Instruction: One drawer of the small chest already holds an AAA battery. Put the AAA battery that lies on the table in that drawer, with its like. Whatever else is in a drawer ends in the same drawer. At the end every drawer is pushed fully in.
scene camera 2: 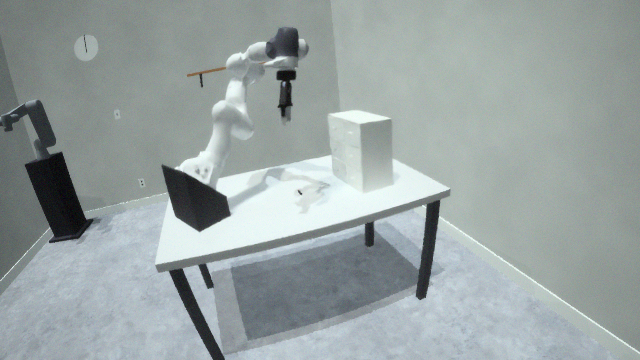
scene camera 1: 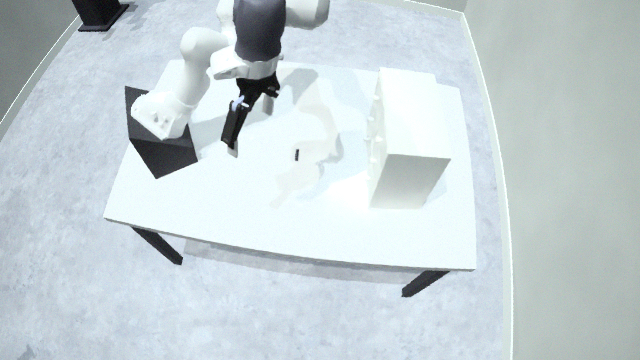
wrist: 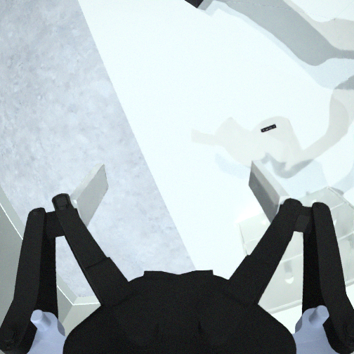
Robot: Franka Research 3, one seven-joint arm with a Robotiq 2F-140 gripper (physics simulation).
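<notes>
White chest (scene camera 1: 418, 147), visible also at (scene camera 2: 376, 145). Drawer (wrist: 285, 287) visible. My gripper (scene camera 1: 250, 132) appears in the wrist view as well, at (wrist: 177, 174).
</notes>
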